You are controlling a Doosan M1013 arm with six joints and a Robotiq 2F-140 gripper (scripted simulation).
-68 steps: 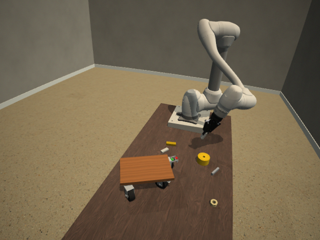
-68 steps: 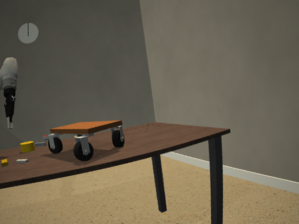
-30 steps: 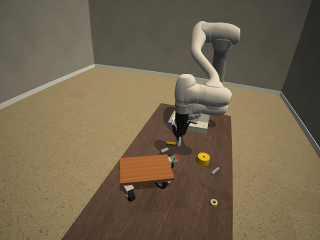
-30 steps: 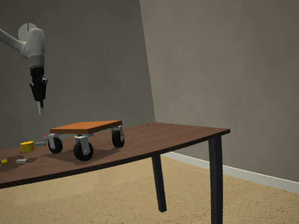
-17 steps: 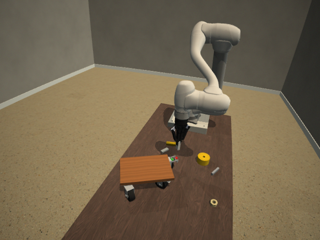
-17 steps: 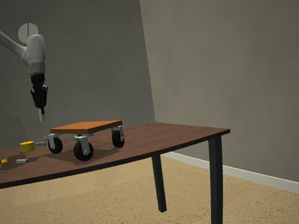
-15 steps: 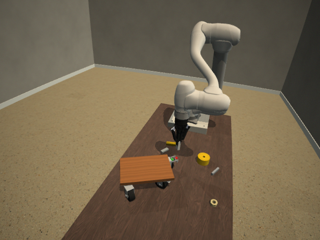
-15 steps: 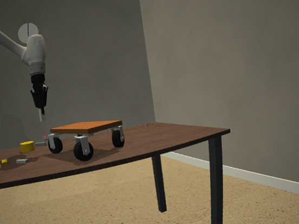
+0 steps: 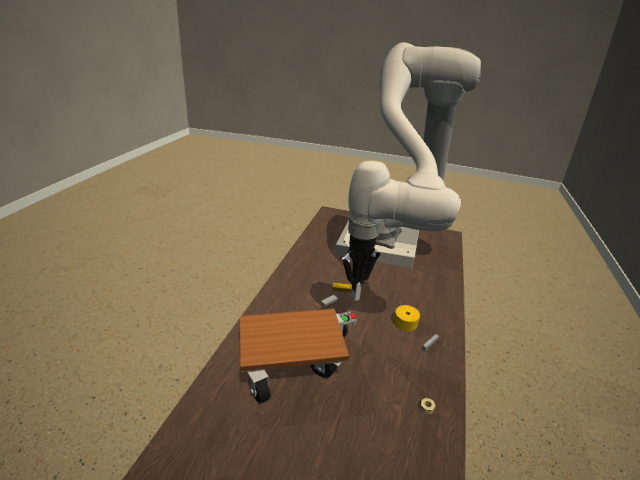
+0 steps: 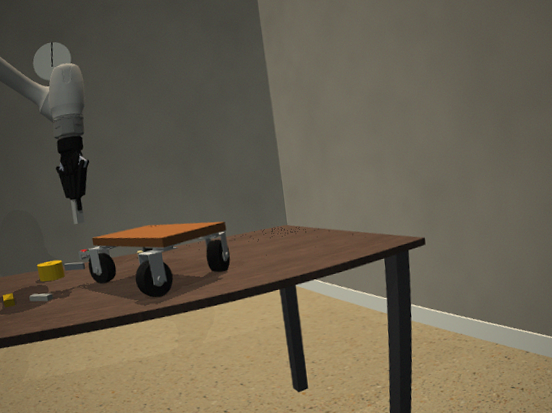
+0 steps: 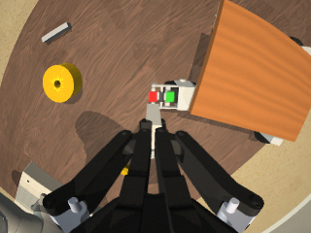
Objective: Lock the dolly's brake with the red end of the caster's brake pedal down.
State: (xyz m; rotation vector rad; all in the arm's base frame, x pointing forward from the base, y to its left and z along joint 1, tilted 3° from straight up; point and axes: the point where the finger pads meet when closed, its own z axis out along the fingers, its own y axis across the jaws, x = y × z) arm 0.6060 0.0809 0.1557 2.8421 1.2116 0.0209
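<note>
My gripper is now 12 cm above the brake pedal, 1 cm to the left of it and 1 cm short of it. The rest, counted from my hand: grey block (26 cm to the left, 19 cm below, 7 cm behind); yellow cylinder (17 cm below, 16 cm to the left, 14 cm behind).
</note>
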